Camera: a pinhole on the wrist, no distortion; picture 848 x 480 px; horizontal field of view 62.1 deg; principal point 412.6 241.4 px. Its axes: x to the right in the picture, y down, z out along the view. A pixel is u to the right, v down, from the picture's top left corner.
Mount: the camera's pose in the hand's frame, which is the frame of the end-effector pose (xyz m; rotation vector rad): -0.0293 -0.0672 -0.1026 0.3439 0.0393 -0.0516
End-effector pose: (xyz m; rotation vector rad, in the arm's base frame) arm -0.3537 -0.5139 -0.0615 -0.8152 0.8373 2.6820
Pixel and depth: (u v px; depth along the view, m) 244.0 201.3 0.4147
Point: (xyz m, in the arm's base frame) -0.3034 -0.1706 0.0963
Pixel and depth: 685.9 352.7 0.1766
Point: -0.3857 -0.3874 -0.0874
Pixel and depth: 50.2 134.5 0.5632
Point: -0.1689 -0.0225 0.2451
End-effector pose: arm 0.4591 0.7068 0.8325 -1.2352 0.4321 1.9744
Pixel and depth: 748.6 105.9 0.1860
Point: 0.5336 0.8786 0.8218
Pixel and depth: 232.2 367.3 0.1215
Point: 0.5247 0.7533 0.8996
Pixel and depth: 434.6 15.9 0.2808
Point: 0.5665 0.9441 0.9355
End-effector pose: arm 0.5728 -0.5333 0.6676 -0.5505 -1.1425 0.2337
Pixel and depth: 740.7 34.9 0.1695
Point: 0.5436 -0.6470 0.8116
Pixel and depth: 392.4 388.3 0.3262
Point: 0.3449 -0.5731 0.7757
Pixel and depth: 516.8 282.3 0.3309
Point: 0.3761 -0.5948 0.8418
